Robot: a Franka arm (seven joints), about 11 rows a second.
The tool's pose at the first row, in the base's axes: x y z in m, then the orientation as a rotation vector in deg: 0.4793, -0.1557, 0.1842, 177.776, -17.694, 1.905
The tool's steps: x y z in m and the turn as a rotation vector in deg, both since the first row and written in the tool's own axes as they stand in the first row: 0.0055, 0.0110, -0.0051, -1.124, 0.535, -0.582; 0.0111, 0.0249, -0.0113, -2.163, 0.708, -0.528; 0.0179, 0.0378, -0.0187, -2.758, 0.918, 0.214; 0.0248, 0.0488, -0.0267, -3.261, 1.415, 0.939; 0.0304, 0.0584, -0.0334, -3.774, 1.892, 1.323; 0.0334, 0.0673, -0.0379, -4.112, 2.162, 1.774; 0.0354, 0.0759, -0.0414, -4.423, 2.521, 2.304; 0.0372, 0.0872, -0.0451, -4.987, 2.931, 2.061; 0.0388, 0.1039, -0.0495, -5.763, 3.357, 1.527; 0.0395, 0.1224, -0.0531, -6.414, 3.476, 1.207
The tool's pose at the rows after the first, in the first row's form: 0.4824, -0.1674, 0.1897, 176.682, -16.691, 2.534; 0.4851, -0.1820, 0.1963, 175.626, -16.691, 2.627; 0.4890, -0.1958, 0.2041, 174.908, -17.774, 2.862; 0.4935, -0.2077, 0.2125, 174.240, -18.822, 3.547; 0.4969, -0.2181, 0.2195, 173.612, -19.346, 4.190; 0.4980, -0.2273, 0.2243, 173.169, -19.990, 4.547; 0.4982, -0.2360, 0.2280, 172.725, -20.750, 5.044; 0.4977, -0.2473, 0.2320, 172.152, -20.315, 5.556; 0.4959, -0.2639, 0.2368, 171.412, -19.424, 6.046; 0.4929, -0.2821, 0.2408, 170.804, -18.882, 6.099
